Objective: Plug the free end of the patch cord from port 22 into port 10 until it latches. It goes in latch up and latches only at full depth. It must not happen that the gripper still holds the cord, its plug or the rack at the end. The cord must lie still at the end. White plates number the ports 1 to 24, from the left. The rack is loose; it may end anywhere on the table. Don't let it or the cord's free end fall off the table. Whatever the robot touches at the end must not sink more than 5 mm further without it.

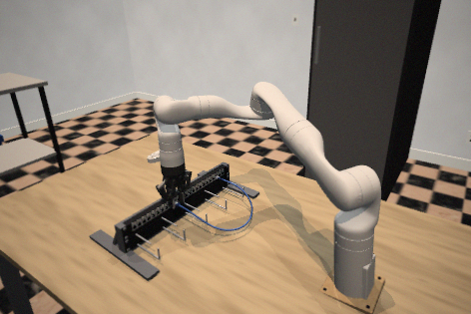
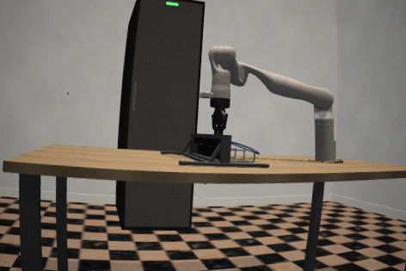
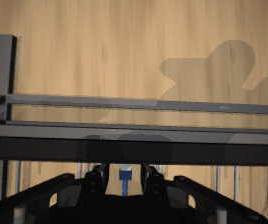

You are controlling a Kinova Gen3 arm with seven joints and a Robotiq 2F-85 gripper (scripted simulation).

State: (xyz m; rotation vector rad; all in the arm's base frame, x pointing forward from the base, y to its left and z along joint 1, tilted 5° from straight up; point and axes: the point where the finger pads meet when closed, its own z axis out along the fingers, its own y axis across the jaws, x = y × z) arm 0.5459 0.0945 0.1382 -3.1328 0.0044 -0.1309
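My gripper is now 1 cm short of the plug and 1 cm above it.
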